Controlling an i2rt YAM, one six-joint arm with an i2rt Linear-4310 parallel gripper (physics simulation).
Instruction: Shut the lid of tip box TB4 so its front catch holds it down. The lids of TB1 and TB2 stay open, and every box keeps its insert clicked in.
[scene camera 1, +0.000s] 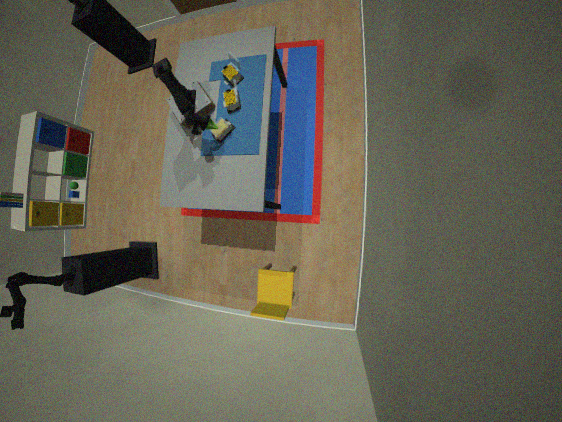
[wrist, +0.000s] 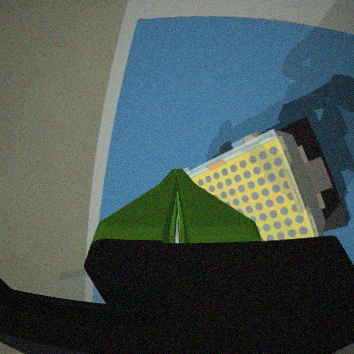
Note:
In view: my gripper (wrist: 176, 177) and a tip box (wrist: 309, 162).

